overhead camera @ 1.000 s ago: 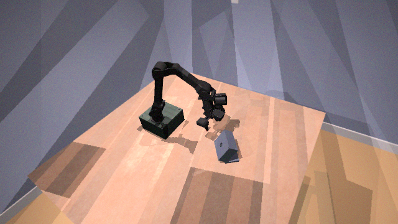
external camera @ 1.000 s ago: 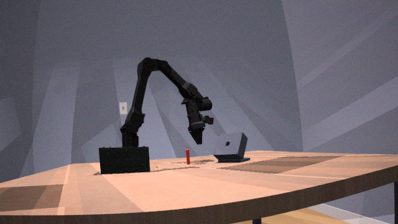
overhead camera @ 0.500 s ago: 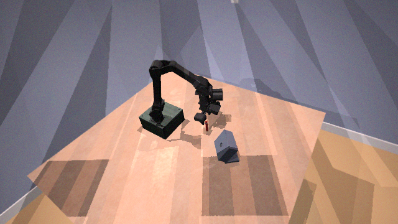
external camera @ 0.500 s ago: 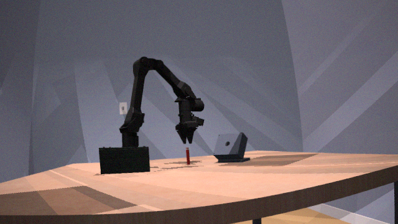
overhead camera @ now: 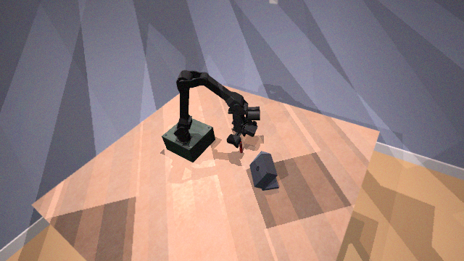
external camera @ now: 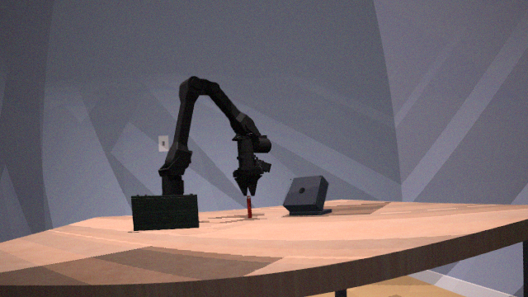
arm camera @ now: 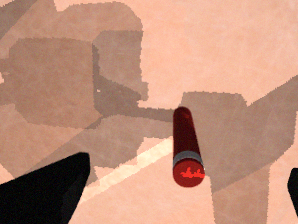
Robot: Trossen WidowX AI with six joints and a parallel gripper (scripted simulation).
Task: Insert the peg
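My gripper tip is now 2 cm above the round red peg. The rest, counted from my gripper tip: dark sloped panel (17 cm ahead, 12 cm to the right, 1 cm below).
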